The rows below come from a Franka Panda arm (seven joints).
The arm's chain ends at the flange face. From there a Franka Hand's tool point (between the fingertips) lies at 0.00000 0.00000 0.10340 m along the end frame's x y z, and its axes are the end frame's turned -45 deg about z.
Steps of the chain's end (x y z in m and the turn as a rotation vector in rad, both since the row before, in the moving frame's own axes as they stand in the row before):
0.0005, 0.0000, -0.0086, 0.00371, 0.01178, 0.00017
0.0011, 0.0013, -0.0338, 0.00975, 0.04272, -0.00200
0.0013, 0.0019, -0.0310, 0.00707, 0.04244, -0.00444
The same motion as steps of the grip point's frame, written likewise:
0.0015, 0.0009, -0.0086, -0.00571, 0.01095, 0.00017
0.0037, 0.0041, -0.0339, -0.02331, 0.03710, -0.00200
0.0032, 0.0048, -0.0311, -0.02501, 0.03501, -0.00444

